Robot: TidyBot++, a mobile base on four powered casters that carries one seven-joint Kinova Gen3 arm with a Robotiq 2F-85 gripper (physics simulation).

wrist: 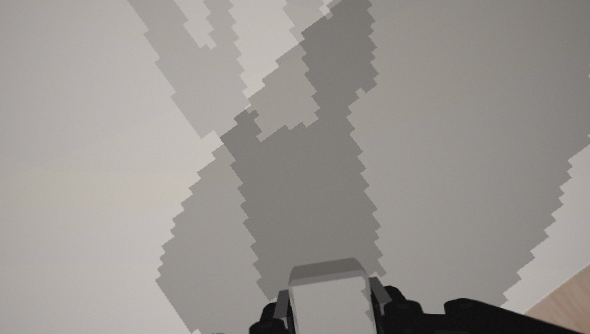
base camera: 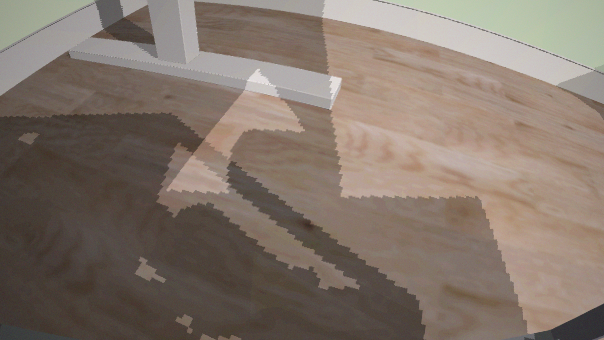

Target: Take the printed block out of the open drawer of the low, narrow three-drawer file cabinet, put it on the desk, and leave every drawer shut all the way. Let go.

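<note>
The printed block (wrist: 327,311) shows as a light grey block with a darker bevelled far end at the bottom middle of the wrist view. My gripper (wrist: 331,304) is shut on it, with one dark finger against each side. The block is over the pale desk top (wrist: 100,215), which fills most of the wrist view and carries overlapping grey shadows that reach the block. Whether the block touches the desk top cannot be told. The file cabinet and its drawers do not show in either view.
In the base camera view, a white desk leg (base camera: 172,30) stands on a long flat foot (base camera: 220,70) at the upper left. Wood floor (base camera: 425,125) with dark shadows lies around it, and a white baseboard runs behind. The desk's edge crosses the wrist view's lower right corner.
</note>
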